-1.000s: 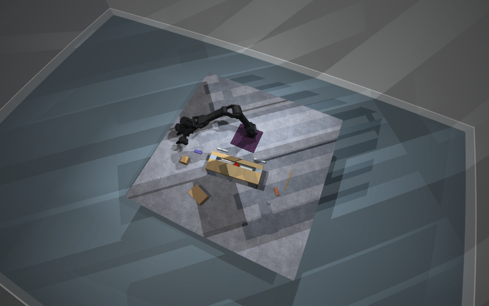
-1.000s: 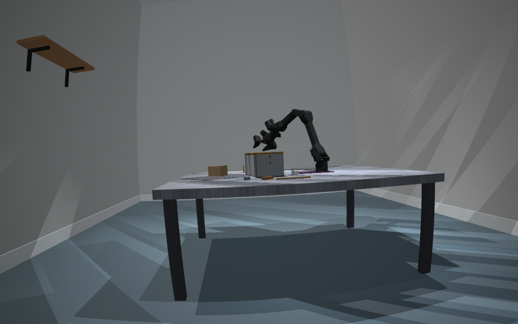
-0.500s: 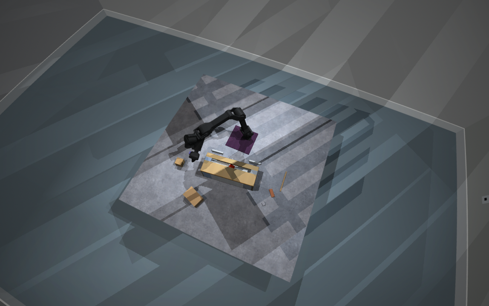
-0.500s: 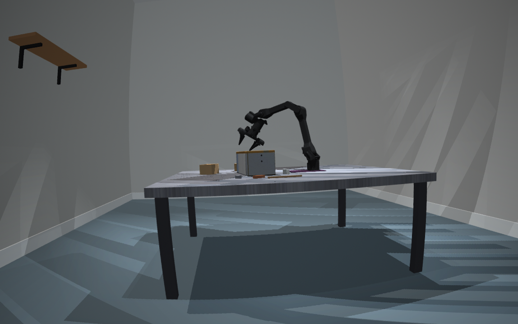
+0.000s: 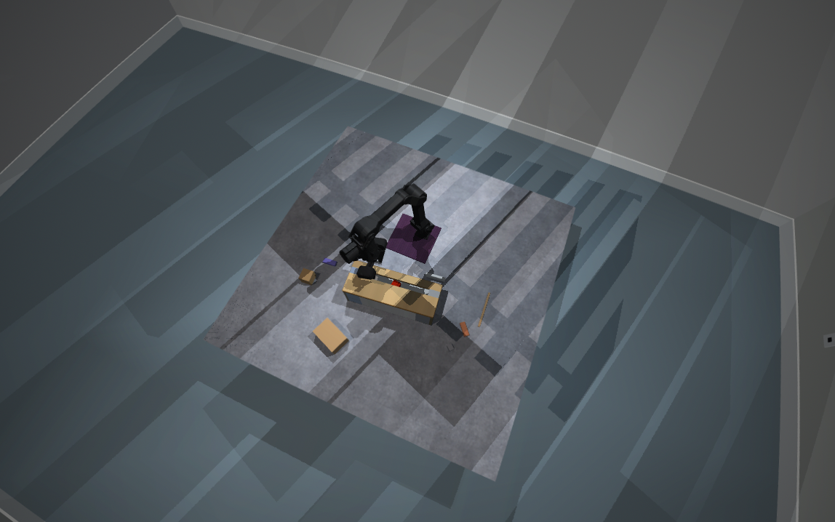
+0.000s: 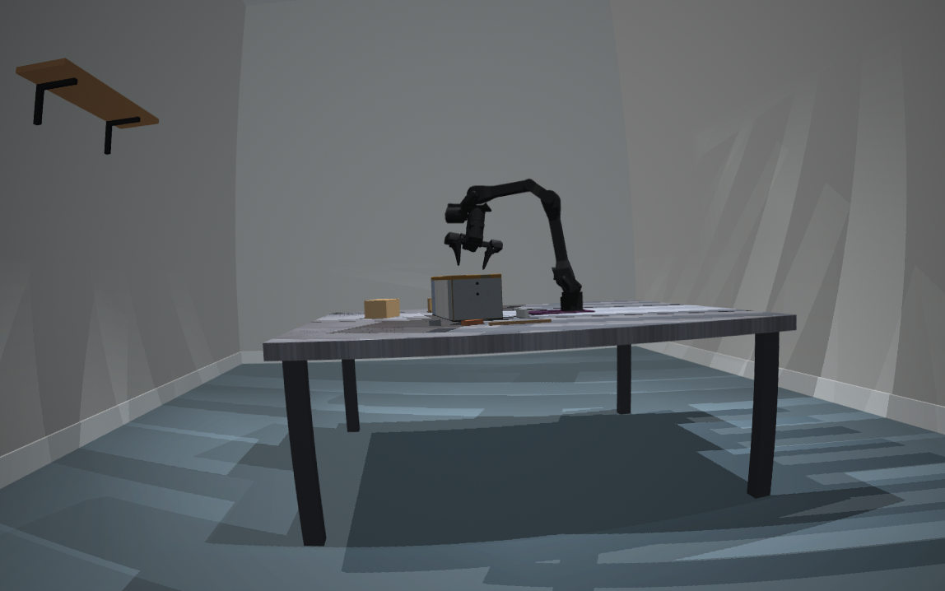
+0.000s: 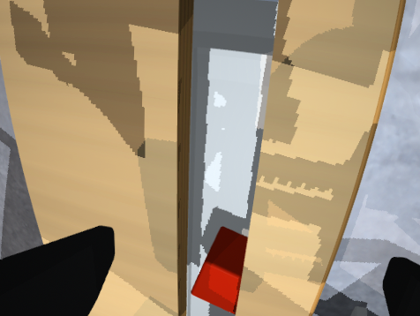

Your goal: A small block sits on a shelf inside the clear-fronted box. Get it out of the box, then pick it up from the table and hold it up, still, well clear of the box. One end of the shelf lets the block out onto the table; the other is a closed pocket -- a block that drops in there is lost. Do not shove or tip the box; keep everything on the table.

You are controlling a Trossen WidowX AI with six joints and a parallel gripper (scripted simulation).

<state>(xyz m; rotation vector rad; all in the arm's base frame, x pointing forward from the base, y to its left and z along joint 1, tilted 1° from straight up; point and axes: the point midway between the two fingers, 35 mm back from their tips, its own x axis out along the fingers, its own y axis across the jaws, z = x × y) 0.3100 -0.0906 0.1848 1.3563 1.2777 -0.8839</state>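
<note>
My gripper tip is now 80 mm to the right of the small red block, 70 mm above it and 10 mm short of it. The rest, counted from my gripper tip: small brown cube 310 mm to the right, 130 mm below, 100 mm ahead; purple piece 250 mm to the right, 150 mm below, 10 mm behind; tan box 300 mm ahead, 120 mm below, 90 mm to the right.
</note>
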